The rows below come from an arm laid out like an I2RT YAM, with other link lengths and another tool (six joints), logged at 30 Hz.
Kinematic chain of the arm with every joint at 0, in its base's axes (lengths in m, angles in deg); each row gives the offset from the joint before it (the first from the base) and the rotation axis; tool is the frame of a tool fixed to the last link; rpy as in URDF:
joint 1: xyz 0 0 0.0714 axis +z
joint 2: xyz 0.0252 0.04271 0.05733 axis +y
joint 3: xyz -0.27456 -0.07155 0 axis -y
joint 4: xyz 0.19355 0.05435 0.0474 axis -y
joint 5: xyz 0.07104 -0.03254 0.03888 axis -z
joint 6: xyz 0.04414 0 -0.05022 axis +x
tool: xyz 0.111 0.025 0.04 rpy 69.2 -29.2 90
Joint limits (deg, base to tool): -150..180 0..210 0..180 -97..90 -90..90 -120..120
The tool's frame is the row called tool.
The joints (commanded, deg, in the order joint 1, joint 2, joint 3, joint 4, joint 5, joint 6), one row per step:
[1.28 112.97 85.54 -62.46 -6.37 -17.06]
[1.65 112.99 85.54 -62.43 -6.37 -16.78]
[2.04 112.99 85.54 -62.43 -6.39 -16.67]
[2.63 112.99 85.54 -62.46 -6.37 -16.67]
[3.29 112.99 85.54 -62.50 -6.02 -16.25]
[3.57 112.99 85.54 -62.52 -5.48 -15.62]
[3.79 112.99 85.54 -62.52 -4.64 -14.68]
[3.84 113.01 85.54 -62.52 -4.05 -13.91]
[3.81 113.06 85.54 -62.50 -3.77 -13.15]
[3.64 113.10 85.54 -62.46 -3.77 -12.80]
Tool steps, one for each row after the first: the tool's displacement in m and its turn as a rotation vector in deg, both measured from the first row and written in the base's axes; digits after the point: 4 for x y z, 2 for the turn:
[-0.0001 0.0021 -0.0001 0.00 0.02 0.09]
[-0.0004 0.0044 -0.0001 0.02 0.03 0.37]
[-0.0011 0.0079 -0.0001 0.00 0.06 0.96]
[-0.0017 0.0107 -0.0005 -0.35 0.13 1.20]
[-0.0016 0.0107 -0.0010 -0.90 0.19 0.86]
[-0.0011 0.0093 -0.0018 -1.74 0.23 0.14]
[-0.0005 0.0076 -0.0024 -2.33 0.28 -0.58]
[0.0001 0.0063 -0.0029 -2.61 0.36 -1.37]
[0.0006 0.0051 -0.0031 -2.61 0.39 -1.89]

